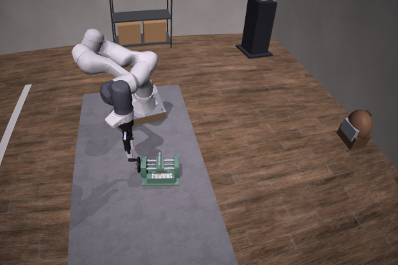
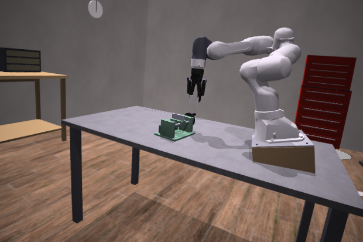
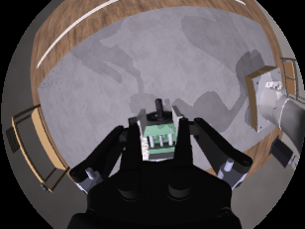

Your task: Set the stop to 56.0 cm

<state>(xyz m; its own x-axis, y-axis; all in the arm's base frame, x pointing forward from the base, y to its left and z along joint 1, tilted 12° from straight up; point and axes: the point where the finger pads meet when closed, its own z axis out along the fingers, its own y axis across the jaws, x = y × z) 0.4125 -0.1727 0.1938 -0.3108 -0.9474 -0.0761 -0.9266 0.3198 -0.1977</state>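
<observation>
Right now the black handwheel is 10 mm ahead of my hand, 20 mm to the left of it and 90 mm below it. From my hand the other things lie so: stop carriage 60 mm ahead, 130 mm to the left, 100 mm below.
</observation>
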